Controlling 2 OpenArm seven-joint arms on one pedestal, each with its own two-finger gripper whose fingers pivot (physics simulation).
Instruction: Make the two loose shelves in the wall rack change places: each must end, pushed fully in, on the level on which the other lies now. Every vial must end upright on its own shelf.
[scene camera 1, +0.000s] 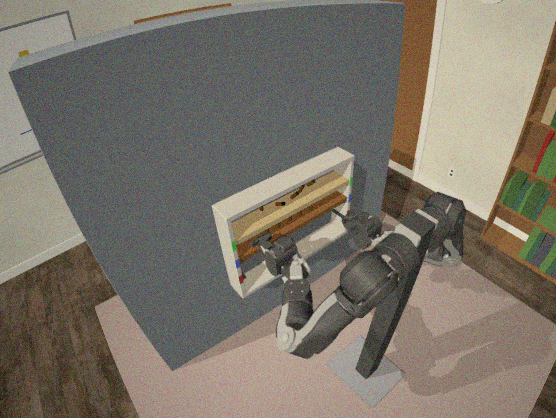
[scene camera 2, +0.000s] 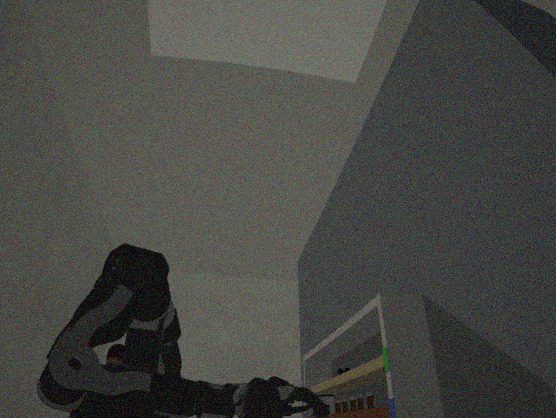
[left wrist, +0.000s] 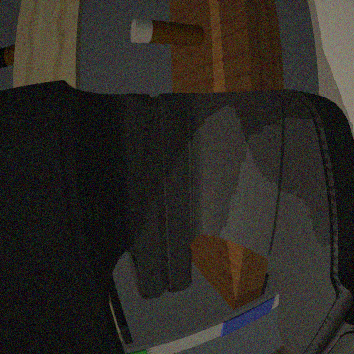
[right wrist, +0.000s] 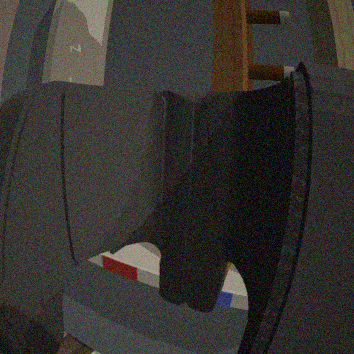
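The wall rack (scene camera 1: 280, 182) (scene camera 2: 342, 327) holds a pale shelf (scene camera 1: 320, 191) (scene camera 2: 370, 366) (left wrist: 47, 50) (right wrist: 342, 30) at its green marks. A brown shelf (scene camera 1: 320, 212) (left wrist: 250, 50) (right wrist: 229, 45) lies below it at the blue marks. On the pale shelf, several dark vials (scene camera 1: 280, 203) (scene camera 2: 344, 370) are tipped over. Several vials (scene camera 2: 370, 401) (left wrist: 175, 31) (right wrist: 265, 17) stand on the brown shelf. My left gripper (scene camera 1: 256, 243) (left wrist: 165, 295) is shut and empty, in front of the brown shelf's left part. My right gripper (scene camera 1: 335, 212) (right wrist: 187, 302) is shut and empty, by its right end.
The rack's white bottom board (scene camera 1: 325, 237) (right wrist: 75, 62) lies below both shelves. Red marks (scene camera 1: 241, 279) (right wrist: 120, 267) sit low on the rack's sides. The grey wall (scene camera 1: 200, 125) surrounds the rack. The dark pedestal (scene camera 1: 390, 320) stands in front. Arm bodies hide parts of the rack.
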